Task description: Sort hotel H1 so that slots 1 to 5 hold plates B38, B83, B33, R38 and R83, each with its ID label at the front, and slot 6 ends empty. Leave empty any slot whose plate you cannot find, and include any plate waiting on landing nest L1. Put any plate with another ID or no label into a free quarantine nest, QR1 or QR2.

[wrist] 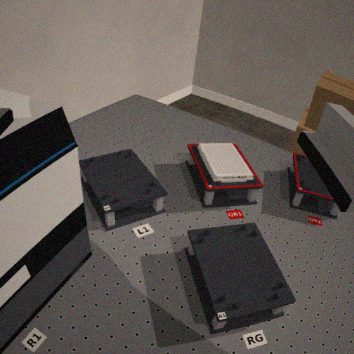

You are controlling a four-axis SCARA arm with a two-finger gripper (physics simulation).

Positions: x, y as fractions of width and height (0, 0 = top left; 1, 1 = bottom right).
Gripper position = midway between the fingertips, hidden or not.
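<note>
My gripper (0.44, 0.29), seen. White plate r33 (0.63, 0.46), seen.
</note>
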